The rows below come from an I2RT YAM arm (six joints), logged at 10 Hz.
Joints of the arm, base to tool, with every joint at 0 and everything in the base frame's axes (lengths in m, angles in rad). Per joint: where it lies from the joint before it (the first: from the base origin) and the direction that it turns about. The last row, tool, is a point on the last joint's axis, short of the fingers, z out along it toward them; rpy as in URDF.
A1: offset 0.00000 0.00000 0.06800 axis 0 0 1
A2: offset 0.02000 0.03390 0.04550 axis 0 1 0
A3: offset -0.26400 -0.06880 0.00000 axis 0 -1 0
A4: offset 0.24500 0.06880 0.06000 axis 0 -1 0
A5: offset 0.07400 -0.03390 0.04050 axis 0 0 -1
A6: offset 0.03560 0.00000 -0.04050 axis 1 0 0
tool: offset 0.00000 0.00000 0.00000 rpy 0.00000 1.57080 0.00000
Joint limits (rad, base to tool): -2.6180..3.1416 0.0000..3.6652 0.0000..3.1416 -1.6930..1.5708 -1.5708..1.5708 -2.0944..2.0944
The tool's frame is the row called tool.
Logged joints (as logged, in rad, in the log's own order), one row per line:
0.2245, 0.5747, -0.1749, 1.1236, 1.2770, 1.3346
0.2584, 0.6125, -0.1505, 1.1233, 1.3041, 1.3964
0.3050, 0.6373, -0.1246, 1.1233, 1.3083, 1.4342
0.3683, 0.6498, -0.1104, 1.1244, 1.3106, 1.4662
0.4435, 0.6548, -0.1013, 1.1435, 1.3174, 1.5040
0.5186, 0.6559, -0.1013, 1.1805, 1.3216, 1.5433
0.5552, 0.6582, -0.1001, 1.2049, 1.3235, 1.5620
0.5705, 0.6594, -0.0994, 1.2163, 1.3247, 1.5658
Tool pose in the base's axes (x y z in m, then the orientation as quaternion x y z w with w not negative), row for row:
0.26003, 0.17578, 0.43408, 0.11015, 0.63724, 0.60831, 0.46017
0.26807, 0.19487, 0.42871, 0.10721, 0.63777, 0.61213, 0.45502
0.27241, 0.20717, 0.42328, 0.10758, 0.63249, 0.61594, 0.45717
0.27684, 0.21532, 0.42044, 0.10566, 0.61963, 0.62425, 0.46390
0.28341, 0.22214, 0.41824, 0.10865, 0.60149, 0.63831, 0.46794
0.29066, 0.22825, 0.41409, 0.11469, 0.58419, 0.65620, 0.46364
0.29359, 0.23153, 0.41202, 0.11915, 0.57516, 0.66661, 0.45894
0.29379, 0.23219, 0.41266, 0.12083, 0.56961, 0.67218, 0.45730
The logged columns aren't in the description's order. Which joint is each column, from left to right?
Columns, left to right: A4, A1, A5, A6, A3, A2.
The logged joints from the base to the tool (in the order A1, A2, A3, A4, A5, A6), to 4 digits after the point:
0.5747, 1.3346, 1.2770, 0.2245, -0.1749, 1.1236
0.6125, 1.3964, 1.3041, 0.2584, -0.1505, 1.1233
0.6373, 1.4342, 1.3083, 0.3050, -0.1246, 1.1233
0.6498, 1.4662, 1.3106, 0.3683, -0.1104, 1.1244
0.6548, 1.5040, 1.3174, 0.4435, -0.1013, 1.1435
0.6559, 1.5433, 1.3216, 0.5186, -0.1013, 1.1805
0.6582, 1.5620, 1.3235, 0.5552, -0.1001, 1.2049
0.6594, 1.5658, 1.3247, 0.5705, -0.0994, 1.2163

